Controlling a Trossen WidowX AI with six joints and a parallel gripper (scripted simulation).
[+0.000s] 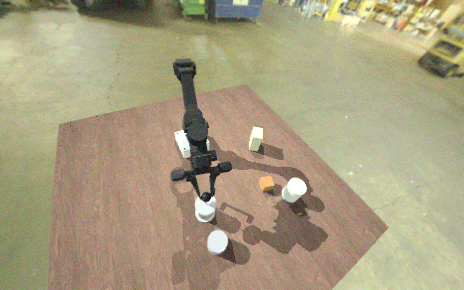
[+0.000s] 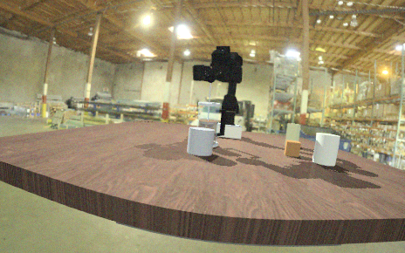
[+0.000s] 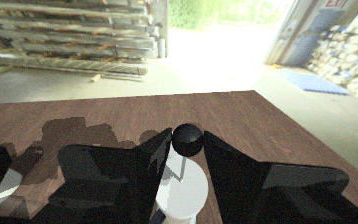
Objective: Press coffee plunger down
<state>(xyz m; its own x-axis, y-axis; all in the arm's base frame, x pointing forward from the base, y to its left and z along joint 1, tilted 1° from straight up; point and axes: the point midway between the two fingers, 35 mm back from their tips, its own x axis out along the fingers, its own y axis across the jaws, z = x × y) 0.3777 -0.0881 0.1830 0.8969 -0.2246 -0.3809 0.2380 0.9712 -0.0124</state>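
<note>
Right now the coffee press is 120 mm below my gripper tip, 30 mm behind it and 20 mm to the left of it. The rest, counted from my gripper tip: white cylinder 410 mm to the left, 190 mm below, 80 mm ahead.
</note>
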